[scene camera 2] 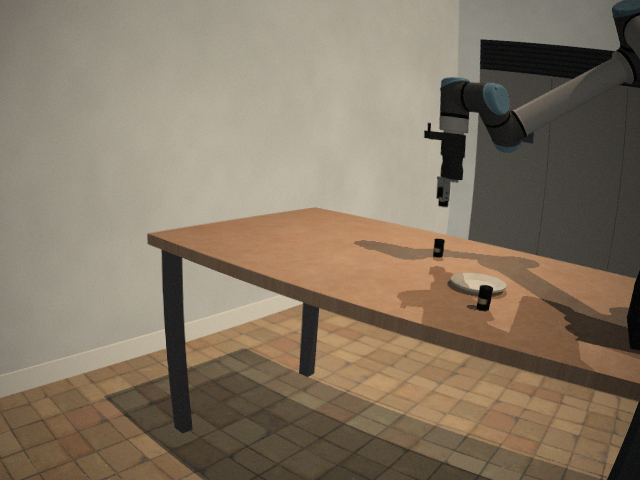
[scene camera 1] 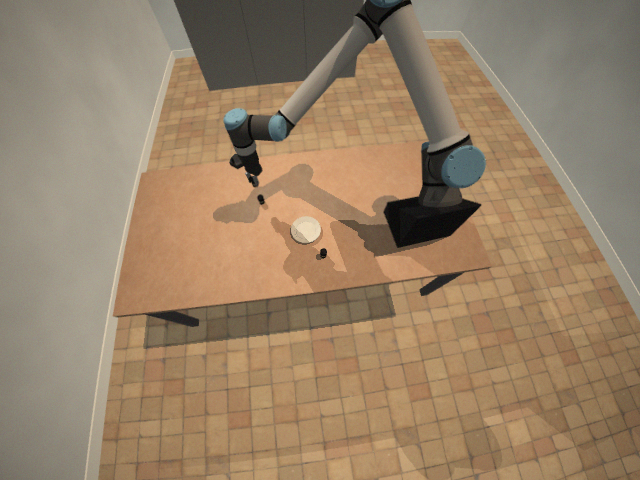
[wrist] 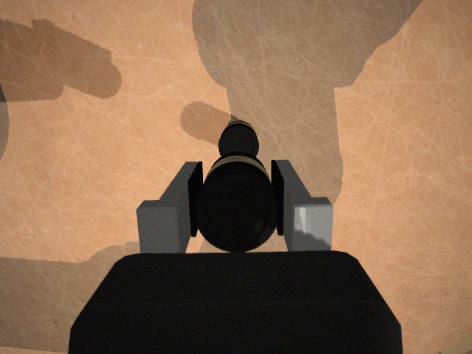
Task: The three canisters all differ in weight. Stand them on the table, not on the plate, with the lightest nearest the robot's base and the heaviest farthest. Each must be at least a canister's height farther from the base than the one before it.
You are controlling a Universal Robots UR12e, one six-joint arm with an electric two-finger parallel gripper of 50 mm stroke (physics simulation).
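Frame: origin at the arm's base, x ahead, y left, z up, level; millimetres.
Seen in the pictures: gripper, fingertip midpoint: [scene camera 2: 442, 199] [scene camera 1: 254, 182] [wrist: 237, 184]; arm's base, link origin: [scene camera 1: 439, 201].
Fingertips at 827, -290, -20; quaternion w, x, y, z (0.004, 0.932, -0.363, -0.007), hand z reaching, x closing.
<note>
Pixels of each thing's top centre, then the offset from my fingertips to it, as dx, dy, dz. Level surfaces: height alone.
- second black canister, top centre: [wrist: 238, 146] [scene camera 2: 439, 239] [scene camera 1: 260, 196] -3, -2, -121
- third black canister, top centre: [scene camera 2: 486, 287] [scene camera 1: 323, 251] -265, +367, -121
- white plate, top centre: [scene camera 2: 478, 281] [scene camera 1: 305, 229] -206, +218, -156
- wooden table, surface height: dz -171
My gripper [scene camera 1: 252, 180] [scene camera 2: 443, 195] [wrist: 237, 184] is shut on a black canister [scene camera 2: 443, 203] [wrist: 237, 207] with a tan band, held upright high above the table. A second black canister [scene camera 1: 261, 199] [scene camera 2: 438, 248] [wrist: 239, 141] stands on the table; in the wrist view it shows just beyond the held one, partly hidden by it. A third black canister [scene camera 1: 323, 253] [scene camera 2: 484, 298] stands on the table near the plate, on its front side in scene camera 2. The white plate [scene camera 1: 306, 229] [scene camera 2: 478, 283] lies between the two standing canisters and holds no canister.
The wooden table [scene camera 1: 180, 248] [scene camera 2: 289, 248] carries all of this. The robot's black base mount [scene camera 1: 429, 222] is at the table's right end in scene camera 1. Grey cabinets [scene camera 1: 273, 41] [scene camera 2: 547, 155] stand beyond the table. Arm shadows fall across the table top.
</note>
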